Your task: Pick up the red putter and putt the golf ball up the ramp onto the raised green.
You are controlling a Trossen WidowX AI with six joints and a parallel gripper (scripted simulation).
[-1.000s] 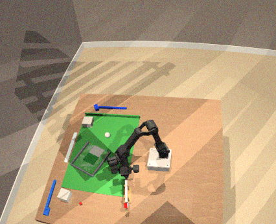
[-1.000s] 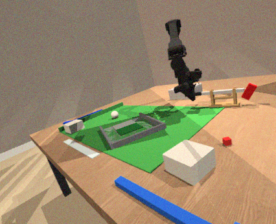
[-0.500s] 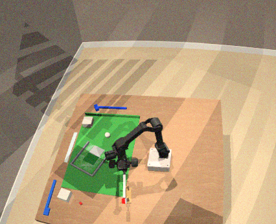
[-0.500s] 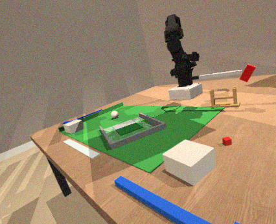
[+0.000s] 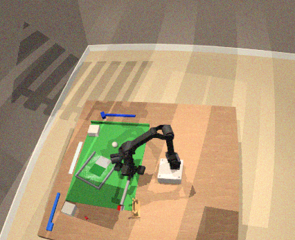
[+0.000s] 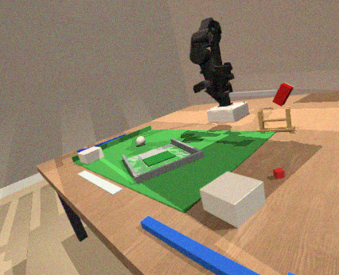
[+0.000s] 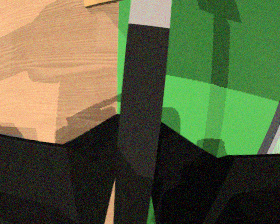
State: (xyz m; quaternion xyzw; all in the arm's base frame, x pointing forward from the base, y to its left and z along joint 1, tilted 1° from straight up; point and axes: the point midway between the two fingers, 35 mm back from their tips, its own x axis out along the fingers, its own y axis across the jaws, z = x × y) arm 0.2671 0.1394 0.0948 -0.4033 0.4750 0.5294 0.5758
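My gripper tip is now 10 mm short of the red putter, 120 mm to the right of it and 20 mm below it. Round my gripper tip: white golf ball 190 mm ahead, 330 mm to the right, 100 mm below; then green mat 210 mm ahead, 190 mm to the right, 120 mm below; then wooden rack 40 mm behind, 170 mm to the left, 90 mm below.
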